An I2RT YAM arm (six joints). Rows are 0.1 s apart.
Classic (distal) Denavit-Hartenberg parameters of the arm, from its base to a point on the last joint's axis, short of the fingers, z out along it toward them. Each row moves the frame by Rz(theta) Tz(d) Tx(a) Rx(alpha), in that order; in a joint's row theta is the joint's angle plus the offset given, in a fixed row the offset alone. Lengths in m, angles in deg.
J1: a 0.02; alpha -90; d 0.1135; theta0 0
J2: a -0.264; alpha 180; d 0; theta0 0
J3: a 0.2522; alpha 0; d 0; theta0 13.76
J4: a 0.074; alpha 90; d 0; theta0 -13.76
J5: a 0; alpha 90; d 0; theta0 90
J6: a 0; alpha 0; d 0.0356; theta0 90
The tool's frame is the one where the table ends.
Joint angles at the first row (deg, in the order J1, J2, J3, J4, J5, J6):
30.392, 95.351, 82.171, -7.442, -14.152, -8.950
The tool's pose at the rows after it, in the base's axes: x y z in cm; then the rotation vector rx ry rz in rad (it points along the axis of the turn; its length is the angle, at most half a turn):
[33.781 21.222 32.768 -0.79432 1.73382 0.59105]
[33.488 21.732 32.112 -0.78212 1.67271 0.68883]
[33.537 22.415 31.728 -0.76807 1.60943 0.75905]
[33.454 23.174 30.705 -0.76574 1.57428 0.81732]
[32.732 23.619 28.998 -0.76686 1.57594 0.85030]
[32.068 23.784 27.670 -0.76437 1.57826 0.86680]
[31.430 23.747 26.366 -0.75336 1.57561 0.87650]
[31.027 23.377 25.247 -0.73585 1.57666 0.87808]
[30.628 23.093 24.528 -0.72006 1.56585 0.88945]
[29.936 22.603 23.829 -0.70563 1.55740 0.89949]
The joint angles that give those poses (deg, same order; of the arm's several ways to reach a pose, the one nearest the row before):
30.567, 95.285, 77.908, -0.316, -17.889, -5.541
31.136, 95.307, 74.717, 6.962, -21.167, -2.262
31.768, 96.312, 73.166, 13.714, -23.158, 0.448
32.622, 97.624, 71.243, 19.354, -24.621, 2.590
33.692, 97.886, 67.438, 23.639, -24.819, 3.901
34.436, 97.886, 64.204, 27.005, -24.599, 4.710
34.960, 97.886, 60.774, 30.981, -24.075, 5.541
34.894, 97.864, 57.757, 34.392, -23.596, 6.262
34.894, 97.799, 55.331, 37.823, -23.507, 7.224
34.895, 97.055, 52.204, 41.103, -23.398, 8.098

